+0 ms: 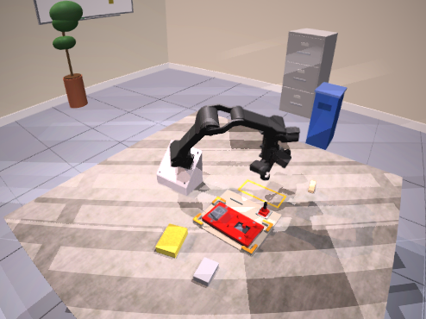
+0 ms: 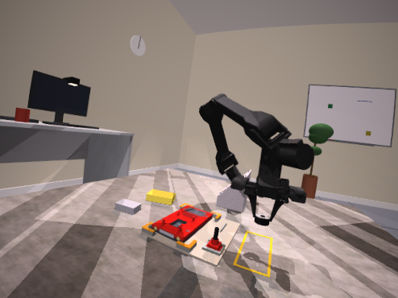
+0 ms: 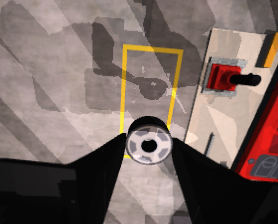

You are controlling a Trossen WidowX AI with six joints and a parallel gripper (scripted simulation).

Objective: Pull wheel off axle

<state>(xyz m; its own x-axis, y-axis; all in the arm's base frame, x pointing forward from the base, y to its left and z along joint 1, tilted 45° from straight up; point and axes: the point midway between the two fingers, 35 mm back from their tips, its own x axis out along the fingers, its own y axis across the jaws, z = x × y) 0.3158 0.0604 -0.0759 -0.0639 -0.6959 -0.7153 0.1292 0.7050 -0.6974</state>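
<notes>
The wheel is right at my gripper tip. Also, from my gripper tip: yellow block 40 cm to the right, 18 cm behind, 8 cm below; small tan block 18 cm ahead, 14 cm to the left, 9 cm below; axle 11 cm to the right, 6 cm below, 5 cm ahead.
</notes>
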